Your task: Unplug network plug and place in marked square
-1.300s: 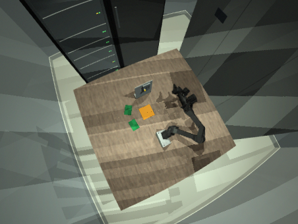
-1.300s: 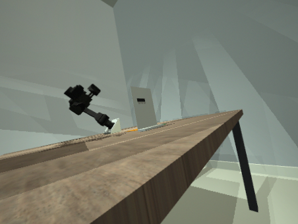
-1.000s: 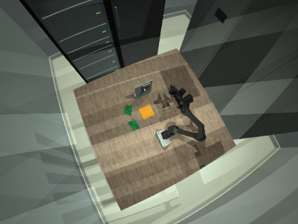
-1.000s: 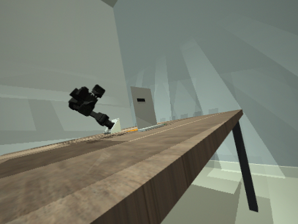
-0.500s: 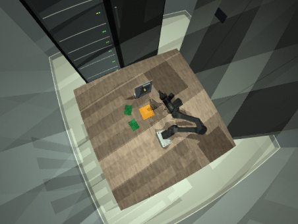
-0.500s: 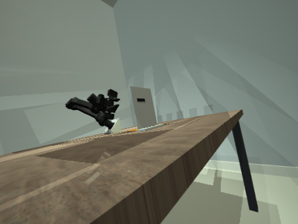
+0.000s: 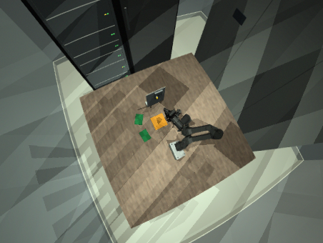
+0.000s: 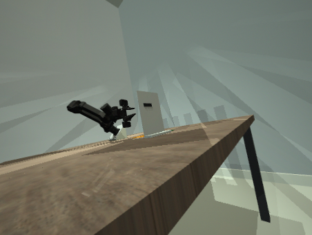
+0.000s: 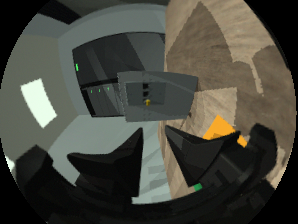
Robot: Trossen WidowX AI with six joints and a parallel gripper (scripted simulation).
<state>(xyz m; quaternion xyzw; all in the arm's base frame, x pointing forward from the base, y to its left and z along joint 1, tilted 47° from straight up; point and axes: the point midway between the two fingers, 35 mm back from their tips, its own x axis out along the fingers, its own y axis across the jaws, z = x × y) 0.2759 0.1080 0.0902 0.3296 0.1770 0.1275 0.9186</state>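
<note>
The yellow plug lies 12 cm ahead of my gripper tip and 3 cm to the left of it. From my gripper tip the other things lie so: grey upright panel: 14 cm ahead, 2 cm to the left, 6 cm below; then orange marked square: 5 cm behind, 5 cm to the left, 17 cm below.
</note>
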